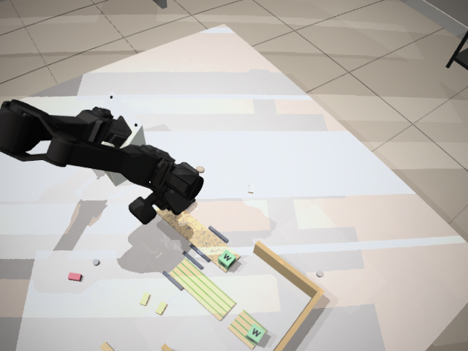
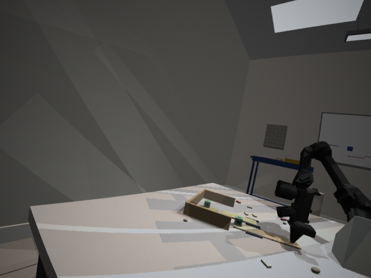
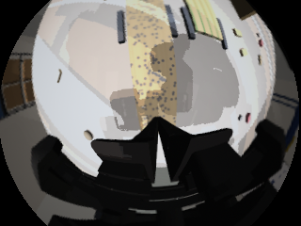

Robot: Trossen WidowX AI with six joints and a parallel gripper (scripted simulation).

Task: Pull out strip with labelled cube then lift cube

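The speckled tan strip is 9 cm ahead of my gripper tip and 2 cm to the left of it.
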